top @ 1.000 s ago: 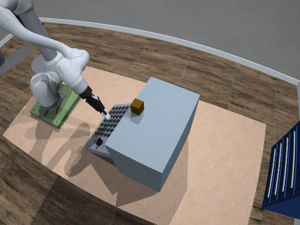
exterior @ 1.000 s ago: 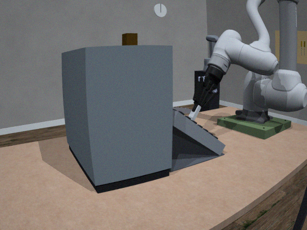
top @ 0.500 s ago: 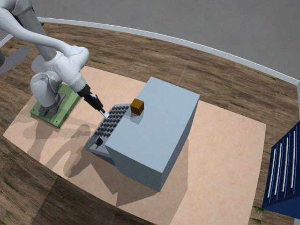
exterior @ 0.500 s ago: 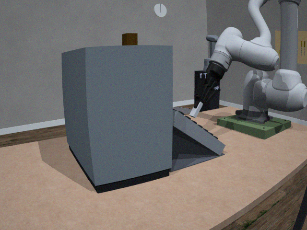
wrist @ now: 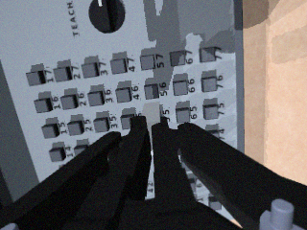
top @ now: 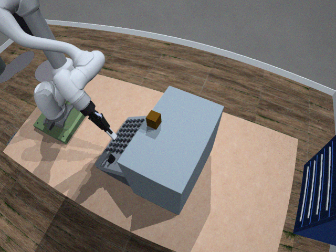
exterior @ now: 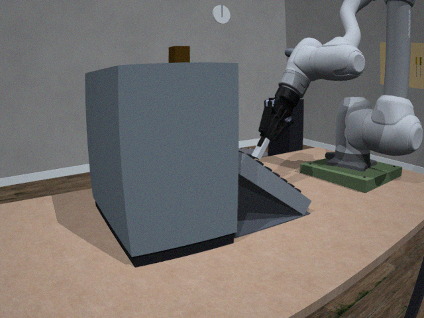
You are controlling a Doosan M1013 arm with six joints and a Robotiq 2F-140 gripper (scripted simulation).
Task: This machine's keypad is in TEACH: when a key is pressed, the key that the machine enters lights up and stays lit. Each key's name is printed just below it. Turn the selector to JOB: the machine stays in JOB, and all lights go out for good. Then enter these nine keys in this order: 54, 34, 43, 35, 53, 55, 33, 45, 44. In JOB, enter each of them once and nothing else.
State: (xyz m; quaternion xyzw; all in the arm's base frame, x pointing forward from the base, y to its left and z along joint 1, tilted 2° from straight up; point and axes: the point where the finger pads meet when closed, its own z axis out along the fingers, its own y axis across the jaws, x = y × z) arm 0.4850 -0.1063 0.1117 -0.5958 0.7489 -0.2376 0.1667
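Right now my hand is 80 mm short of the key, 70 mm to the right of it and 40 mm above it. Round my hand: black selector knob 130 mm to the right, 40 mm ahead, 30 mm below.
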